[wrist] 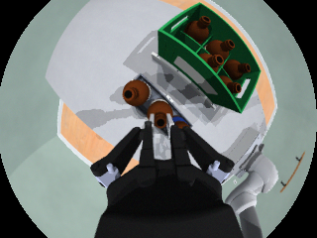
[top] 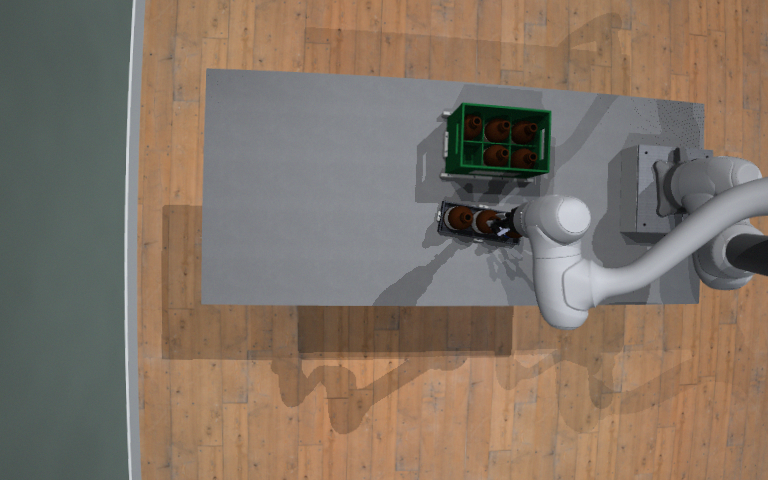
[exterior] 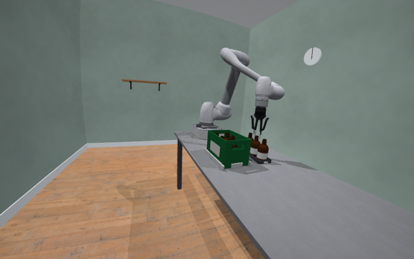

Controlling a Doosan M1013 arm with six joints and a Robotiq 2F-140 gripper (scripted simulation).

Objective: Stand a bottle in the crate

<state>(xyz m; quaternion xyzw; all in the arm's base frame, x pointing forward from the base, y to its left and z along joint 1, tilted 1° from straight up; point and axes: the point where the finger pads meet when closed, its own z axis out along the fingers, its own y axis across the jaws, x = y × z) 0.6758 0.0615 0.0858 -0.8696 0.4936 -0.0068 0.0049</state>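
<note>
My gripper is now 90 mm above the brown bottle. The rest, counted from my hand: green crate (240 mm to the right, 90 mm below, 40 mm behind); dark tray (160 mm below).
</note>
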